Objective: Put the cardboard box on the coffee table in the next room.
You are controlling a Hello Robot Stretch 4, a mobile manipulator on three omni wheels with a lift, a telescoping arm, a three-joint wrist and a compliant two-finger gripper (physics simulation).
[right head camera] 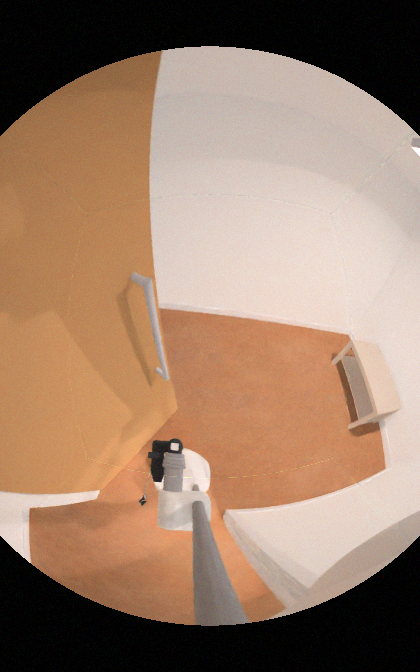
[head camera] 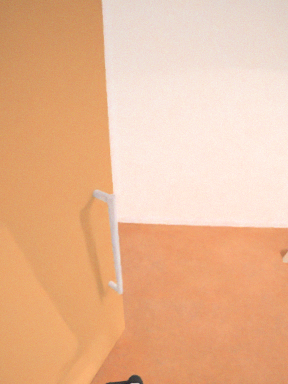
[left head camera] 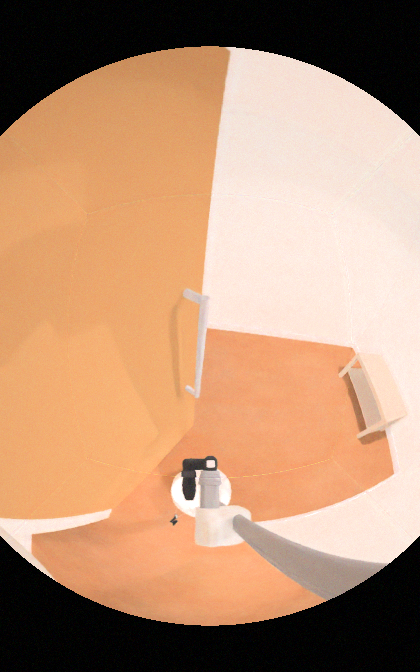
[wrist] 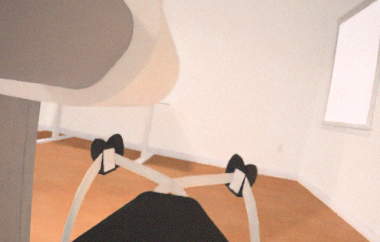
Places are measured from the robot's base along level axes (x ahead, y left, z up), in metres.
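Pixels of known places: gripper, fingertip midpoint: [wrist: 175, 158].
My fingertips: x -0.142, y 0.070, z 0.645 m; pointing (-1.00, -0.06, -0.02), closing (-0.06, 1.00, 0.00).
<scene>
Behind a point stands the place of what it marks.
A low pale wooden table [left head camera: 384, 390] [right head camera: 376, 372] with a shelf under its top stands against the wall at the right of both side head camera views; it may be the coffee table. A tiny part of it shows at the right edge of the head camera view. The cardboard box does not show in these views. My gripper [wrist: 175, 158] {x -0.142, y 0.070, z 0.645 m} is open and empty in the wrist view, its two black fingertips wide apart, with floor and wall behind them. It is well away from the table.
An orange door [head camera: 50, 125] {x 0.433, y 0.171, z 1.476 m} [left head camera: 125, 275] [right head camera: 75, 250] stands open close on the left, with a grey bar handle [head camera: 115, 245] {x 0.461, y 0.067, z 1.097 m} [left head camera: 201, 345] [right head camera: 154, 325]. A white wall end [right head camera: 270, 555] stands close at lower right. White furniture legs [wrist: 149, 132] and a window [wrist: 352, 70] {x -2.062, y 1.576, z 1.361 m} show in the wrist view.
</scene>
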